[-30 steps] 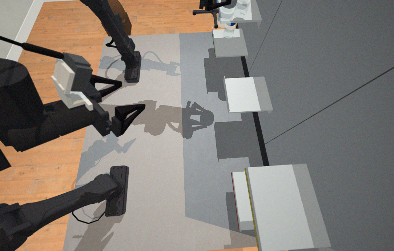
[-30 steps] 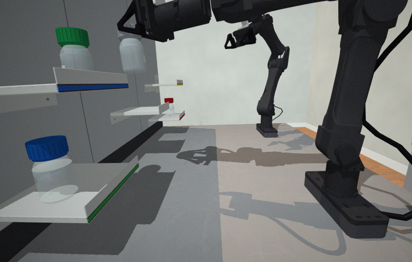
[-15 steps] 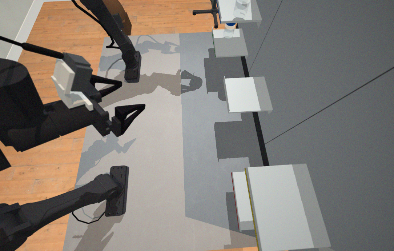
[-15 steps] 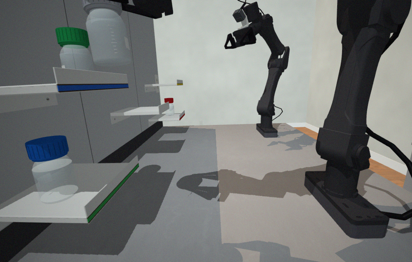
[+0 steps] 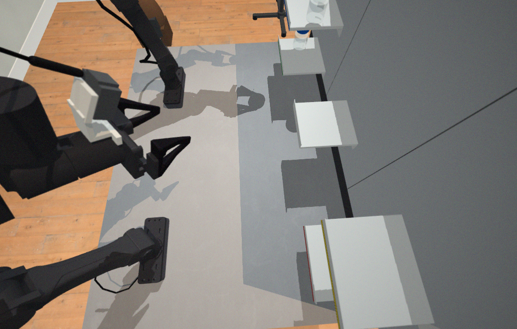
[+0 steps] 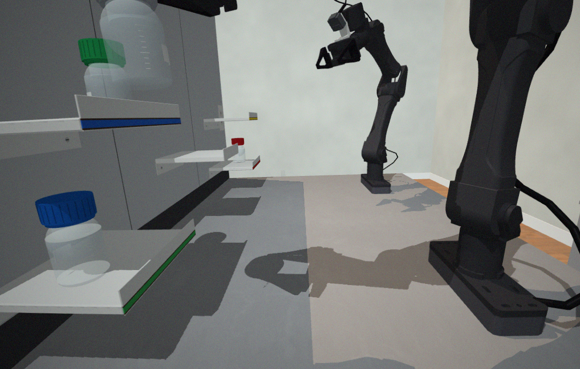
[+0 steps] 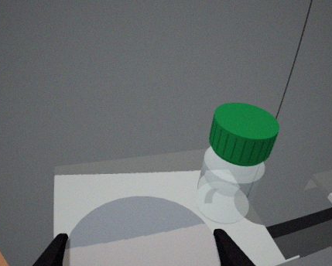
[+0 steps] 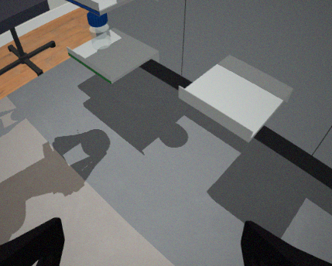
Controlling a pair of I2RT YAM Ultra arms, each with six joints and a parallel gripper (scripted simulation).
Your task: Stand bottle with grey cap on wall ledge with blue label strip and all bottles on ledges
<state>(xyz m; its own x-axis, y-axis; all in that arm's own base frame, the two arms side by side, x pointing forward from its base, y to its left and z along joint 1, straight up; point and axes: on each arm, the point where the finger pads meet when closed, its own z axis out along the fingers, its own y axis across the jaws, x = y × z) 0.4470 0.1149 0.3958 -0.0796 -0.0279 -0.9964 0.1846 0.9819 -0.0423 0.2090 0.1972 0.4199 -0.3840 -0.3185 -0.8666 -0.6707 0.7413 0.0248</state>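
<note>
Right now the grey-capped bottle is 5 cm below my left hand. Also, from my left hand: green-capped bottle 11 cm to the right, 11 cm ahead, 8 cm below; blue-capped bottle 27 cm below, 11 cm ahead.
</note>
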